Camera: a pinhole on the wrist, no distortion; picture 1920 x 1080 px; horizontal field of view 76.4 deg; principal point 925.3 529.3 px. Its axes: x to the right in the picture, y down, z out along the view. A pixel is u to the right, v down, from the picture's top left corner.
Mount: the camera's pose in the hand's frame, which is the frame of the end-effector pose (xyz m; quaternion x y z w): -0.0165 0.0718 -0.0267 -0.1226 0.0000 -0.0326 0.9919
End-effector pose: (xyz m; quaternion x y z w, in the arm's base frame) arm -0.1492 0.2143 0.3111 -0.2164 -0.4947 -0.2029 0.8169
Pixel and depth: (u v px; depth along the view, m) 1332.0 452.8 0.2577
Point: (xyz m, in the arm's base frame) -0.2215 0.4257 0.4517
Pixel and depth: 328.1 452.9 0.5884
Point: -0.5671 0.7180 0.2402
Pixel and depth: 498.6 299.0 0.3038
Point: -0.3517 0.4646 0.3025
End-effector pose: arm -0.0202 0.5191 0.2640 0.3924 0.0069 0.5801 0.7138
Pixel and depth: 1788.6 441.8 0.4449
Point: 0.1647 0.5417 0.7576
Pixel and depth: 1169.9 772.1 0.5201
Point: -0.0172 0.3563 0.7873
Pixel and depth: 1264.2 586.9 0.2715
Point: -0.0107 0.4441 0.5361
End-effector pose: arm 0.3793 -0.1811 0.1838 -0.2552 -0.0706 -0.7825 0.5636
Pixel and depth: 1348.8 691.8 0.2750
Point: 0.5881 -0.2189 0.3933
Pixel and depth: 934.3 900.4 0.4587
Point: 0.7944 -0.1406 0.4576
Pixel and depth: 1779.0 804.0 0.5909
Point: 0.7402 -0.4342 0.7685
